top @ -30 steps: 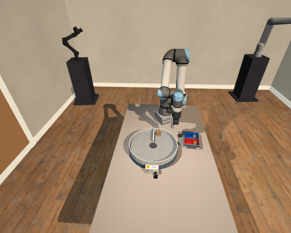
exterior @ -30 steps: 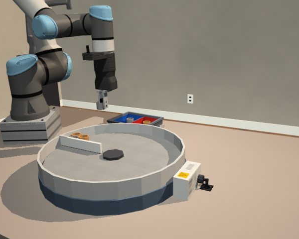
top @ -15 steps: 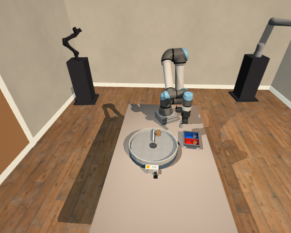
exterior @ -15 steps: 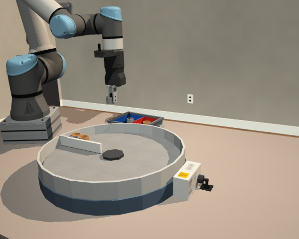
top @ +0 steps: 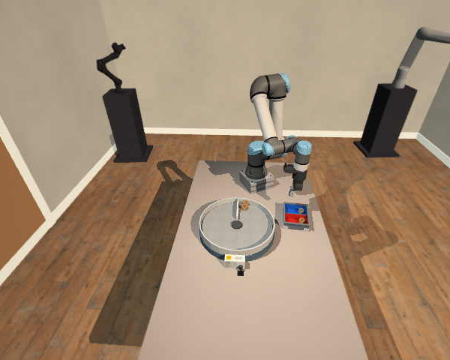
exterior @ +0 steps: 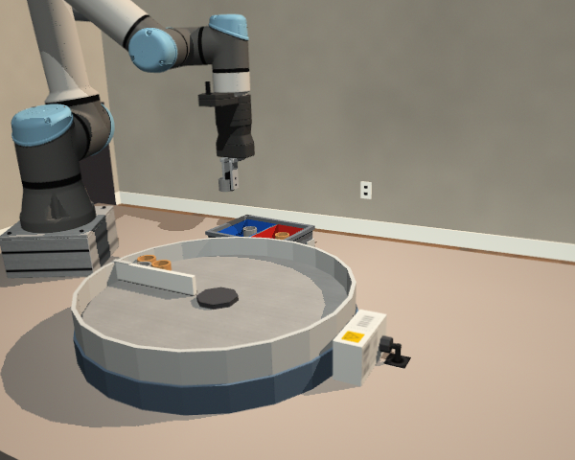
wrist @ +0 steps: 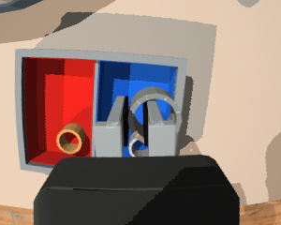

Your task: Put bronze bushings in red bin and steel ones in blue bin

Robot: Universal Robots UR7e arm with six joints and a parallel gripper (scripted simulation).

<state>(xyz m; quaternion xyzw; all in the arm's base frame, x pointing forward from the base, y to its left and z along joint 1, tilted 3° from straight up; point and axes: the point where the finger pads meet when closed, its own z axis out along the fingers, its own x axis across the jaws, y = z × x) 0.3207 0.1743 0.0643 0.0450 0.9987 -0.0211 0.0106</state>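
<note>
Right now the bin is 14 cm below my hand, 5 cm ahead of it and 3 cm to the left of it. Round my hand: round turntable 33 cm to the right, 14 cm ahead, 11 cm below.
</note>
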